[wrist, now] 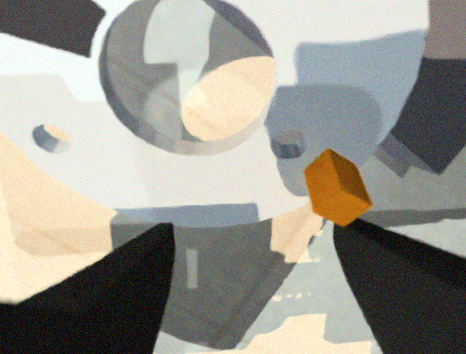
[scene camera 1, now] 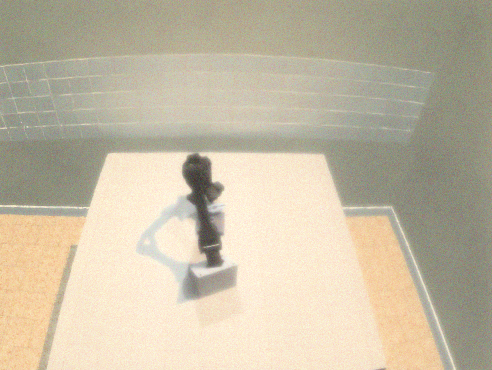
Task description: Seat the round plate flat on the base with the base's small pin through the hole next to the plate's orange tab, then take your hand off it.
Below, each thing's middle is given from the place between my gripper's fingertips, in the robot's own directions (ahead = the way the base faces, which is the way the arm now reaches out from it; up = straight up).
Right now the round white plate [wrist: 342, 80] is 5 cm to the right of my hand, 2 cm behind it and 2 cm above it. Round my hand: grey base [wrist: 421, 137] 10 cm behind, 6 cm to the right.
